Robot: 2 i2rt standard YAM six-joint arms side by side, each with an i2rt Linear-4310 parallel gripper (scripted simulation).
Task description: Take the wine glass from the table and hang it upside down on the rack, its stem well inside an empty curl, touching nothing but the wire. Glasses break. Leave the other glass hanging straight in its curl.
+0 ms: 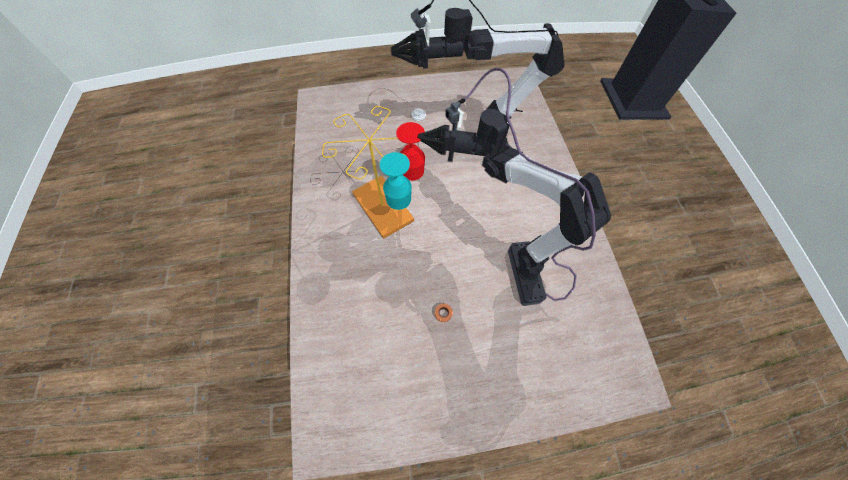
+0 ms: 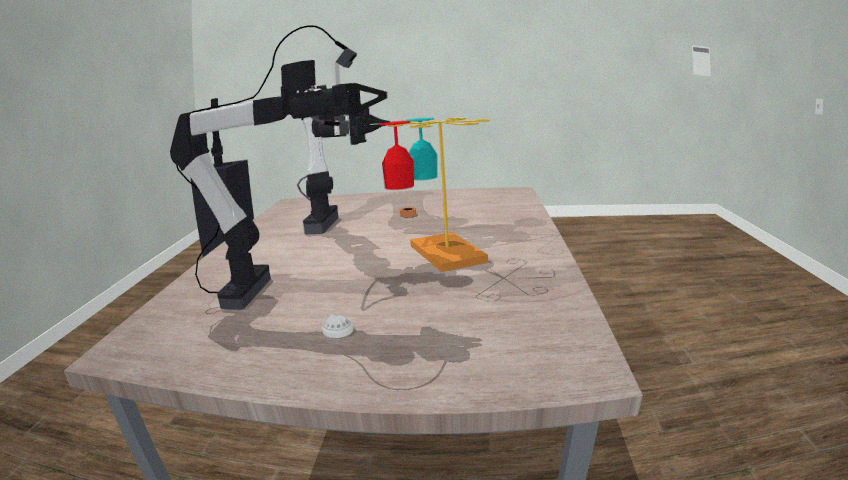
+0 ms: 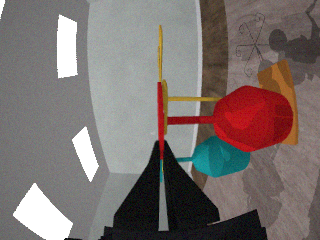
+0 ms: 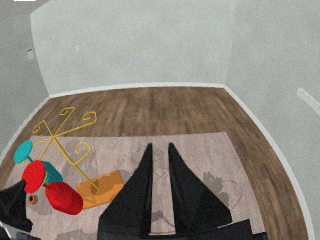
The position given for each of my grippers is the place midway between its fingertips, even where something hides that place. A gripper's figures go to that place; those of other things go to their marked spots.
My left gripper point(image 1: 417, 136): 0.91 m from the lens. My right gripper point(image 1: 391, 51) is 1.06 m from the lens. A red wine glass point(image 1: 407, 133) is 0.92 m from the lens. A teal glass point(image 1: 397, 188) is 0.90 m from the lens.
